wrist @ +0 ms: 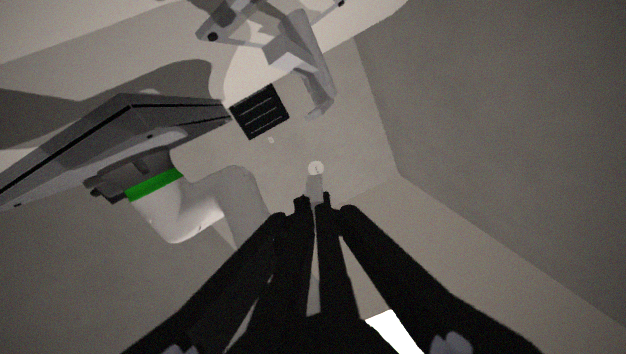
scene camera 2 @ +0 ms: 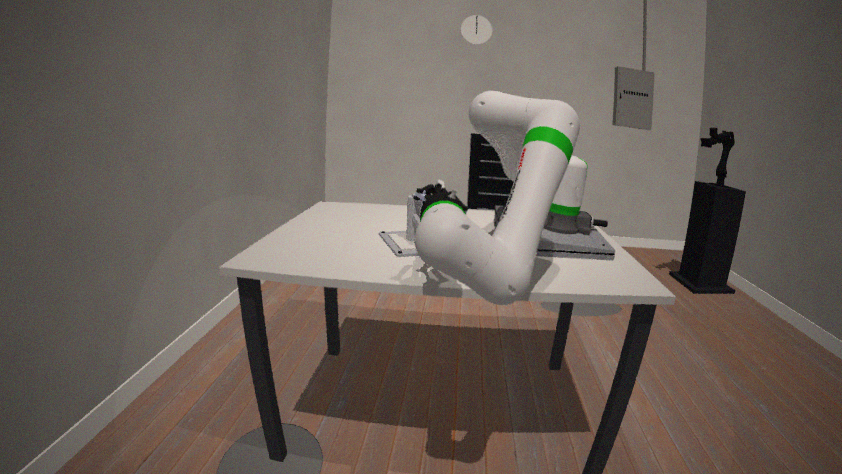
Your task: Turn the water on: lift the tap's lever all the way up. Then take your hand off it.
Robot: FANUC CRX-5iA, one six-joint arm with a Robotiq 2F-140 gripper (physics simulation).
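Observation:
The grey tap stands upright on its base plate; my wrist and gripper partly hide it in the scene view. In the wrist view its spout sticks out from the column, and its lever slants from the column's top; how far it is raised I cannot tell. My black gripper is shut and empty. Its tips are beside the tap's upper part in the scene view, and the wrist view shows a gap between them and the lever.
The tap stands on the white table, left of the arm's mounting plate. My forearm reaches over the table's near right part. A black drawer unit stands behind the table.

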